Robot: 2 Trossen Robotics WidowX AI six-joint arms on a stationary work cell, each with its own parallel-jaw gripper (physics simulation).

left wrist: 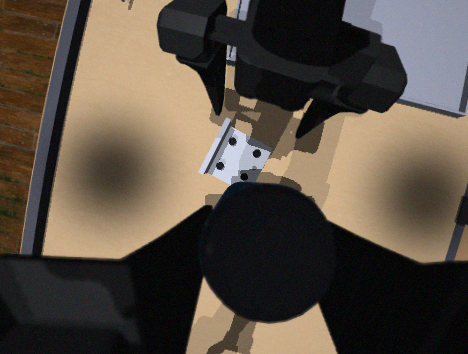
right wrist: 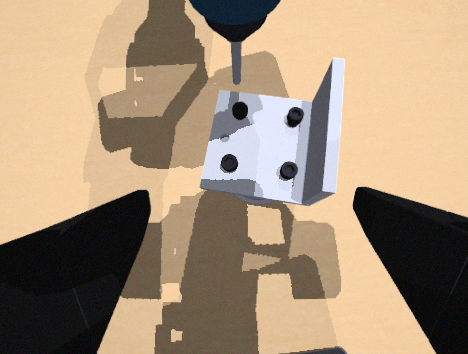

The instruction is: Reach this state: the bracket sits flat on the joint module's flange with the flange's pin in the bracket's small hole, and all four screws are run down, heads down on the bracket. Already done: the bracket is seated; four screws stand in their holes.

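Places are measured from the left arm's base along level axes (x back, y right, z up), in millimetres.
Where they show: left gripper, fingertip midpoint: (left wrist: pixel 252 214); right gripper, fingertip midpoint: (left wrist: pixel 257 124) (right wrist: pixel 253 198).
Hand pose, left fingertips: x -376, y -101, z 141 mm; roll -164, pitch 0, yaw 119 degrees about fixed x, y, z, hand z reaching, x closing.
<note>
Each offset is from my left fingertips to the top centre of the thing. "pt": to the spot under its first point. Level surfaces: height alone.
The light grey bracket (left wrist: pixel 240 154) (right wrist: pixel 265 145) lies flat on the joint module {dx -27, dy -17, dz -182 mm} (right wrist: pixel 256 199), mostly hidden beneath it. A small round spot, the pin hole {pt dx -27, dy +8, dz -182 mm} (right wrist: pixel 225 137), shows near one edge. Four black screws {dx -11, dy +2, dz -169 mm} (right wrist: pixel 240 110) {dx -8, dy -33, dz -169 mm} (right wrist: pixel 295 116) {dx -46, dy +0, dz -169 mm} (right wrist: pixel 229 163) {dx -44, dy -35, dz -169 mm} (right wrist: pixel 288 171) are in the holes. The two by the upright wall look raised; the height of the other two is hard to tell. My left gripper (left wrist: pixel 252 214) is shut on a dark, round-bodied screwdriver {dx +7, dy +5, dz +60 mm} (left wrist: pixel 265 260) (right wrist: pixel 235 17). Its bit tip is just off the bracket's edge, near the shaded screw. My right gripper (left wrist: pixel 257 124) (right wrist: pixel 253 198) is open and empty, its fingers either side of the bracket.
A grey tray {dx -328, dy +50, dz -230 mm} (left wrist: pixel 420 60) lies beyond the right arm at the upper right of the left wrist view. A dark-edged rail (left wrist: pixel 54 130) borders the wooden table {dz -246 mm} (left wrist: pixel 100 75) on the left. Arm shadows fall around the bracket.
</note>
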